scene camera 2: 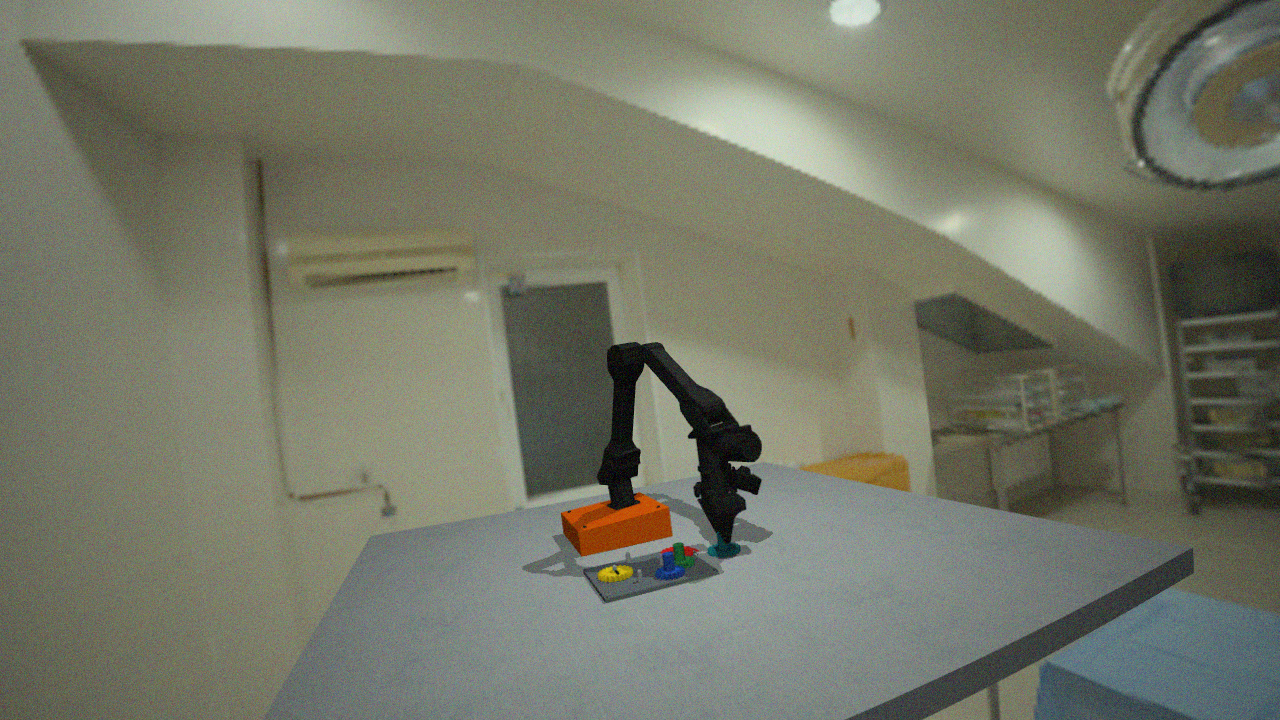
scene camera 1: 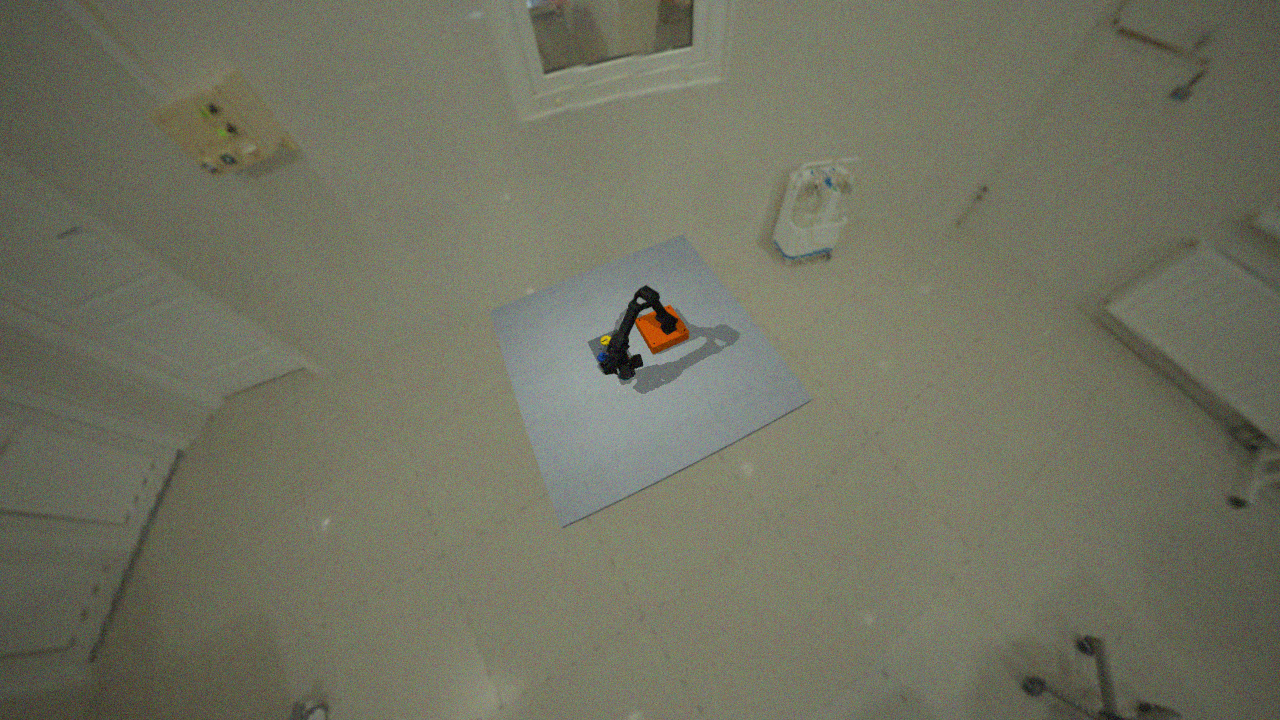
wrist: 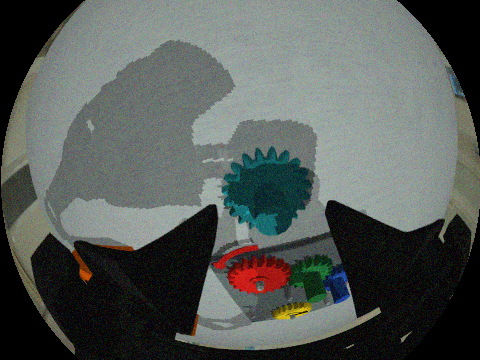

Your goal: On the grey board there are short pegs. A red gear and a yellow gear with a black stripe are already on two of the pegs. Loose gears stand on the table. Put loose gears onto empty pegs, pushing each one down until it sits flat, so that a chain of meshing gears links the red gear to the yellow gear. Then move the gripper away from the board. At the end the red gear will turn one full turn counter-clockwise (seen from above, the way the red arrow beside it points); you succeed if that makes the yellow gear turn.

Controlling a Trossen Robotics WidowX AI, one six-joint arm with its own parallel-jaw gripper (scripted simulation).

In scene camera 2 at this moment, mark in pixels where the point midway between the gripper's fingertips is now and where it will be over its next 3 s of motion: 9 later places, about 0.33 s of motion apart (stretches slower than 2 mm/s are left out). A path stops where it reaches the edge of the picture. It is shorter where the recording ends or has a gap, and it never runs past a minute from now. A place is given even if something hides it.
My gripper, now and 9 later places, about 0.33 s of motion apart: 723, 538; 720, 533; 721, 520; 720, 508; 719, 495; 716, 481; 713, 471; 708, 473; 702, 481; 694, 489
